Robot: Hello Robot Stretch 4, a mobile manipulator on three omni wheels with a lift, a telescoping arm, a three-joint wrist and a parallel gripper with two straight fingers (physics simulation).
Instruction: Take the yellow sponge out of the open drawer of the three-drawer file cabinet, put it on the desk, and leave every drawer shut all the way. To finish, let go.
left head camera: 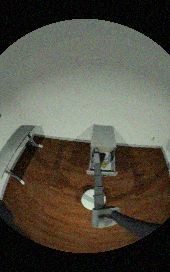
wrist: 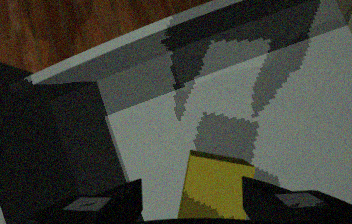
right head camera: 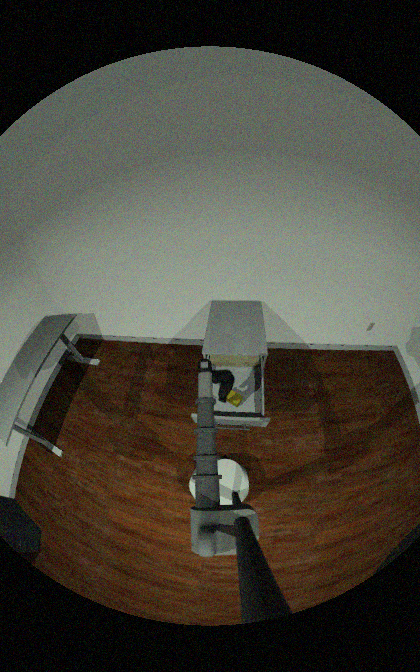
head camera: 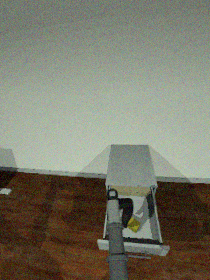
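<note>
There is a drawer [right head camera: 247, 370] here, and I find that drawer again in the head camera view [head camera: 147, 240] as well as in the wrist view [wrist: 263, 88]. I also see a yellow sponge [wrist: 212, 181]. The wrist view shows me my gripper [wrist: 191, 193] too.
</note>
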